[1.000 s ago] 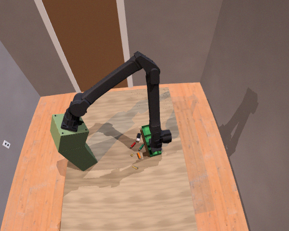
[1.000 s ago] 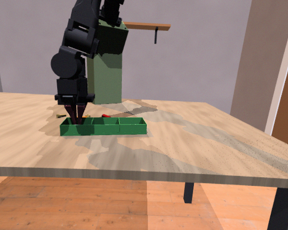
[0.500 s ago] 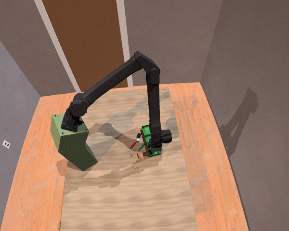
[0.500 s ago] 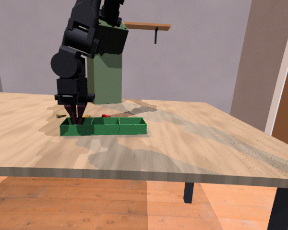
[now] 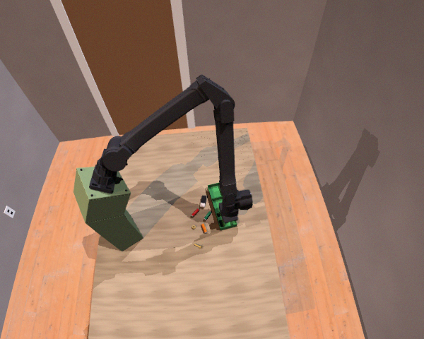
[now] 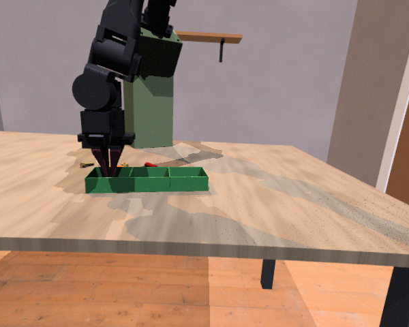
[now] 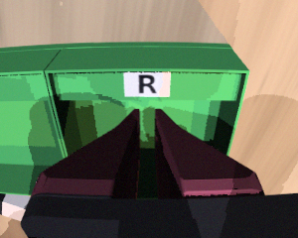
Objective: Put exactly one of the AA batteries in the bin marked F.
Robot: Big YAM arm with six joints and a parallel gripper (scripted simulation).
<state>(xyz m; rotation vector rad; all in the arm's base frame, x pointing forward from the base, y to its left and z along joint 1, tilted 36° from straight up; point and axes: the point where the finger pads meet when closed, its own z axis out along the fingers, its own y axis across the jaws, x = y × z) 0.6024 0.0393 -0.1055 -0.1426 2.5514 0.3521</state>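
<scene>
Now: hand 8 cm to the right of the green three-compartment bin, 2 cm past it and 1 cm above it. From my hand the other things lie so: black-and-white block: 12 cm behind, 11 cm to the left, 2 cm below; then orange AA battery: 12 cm behind, 4 cm to the right, 2 cm below; then green battery: 10 cm behind, 3 cm to the left, 2 cm below.
</scene>
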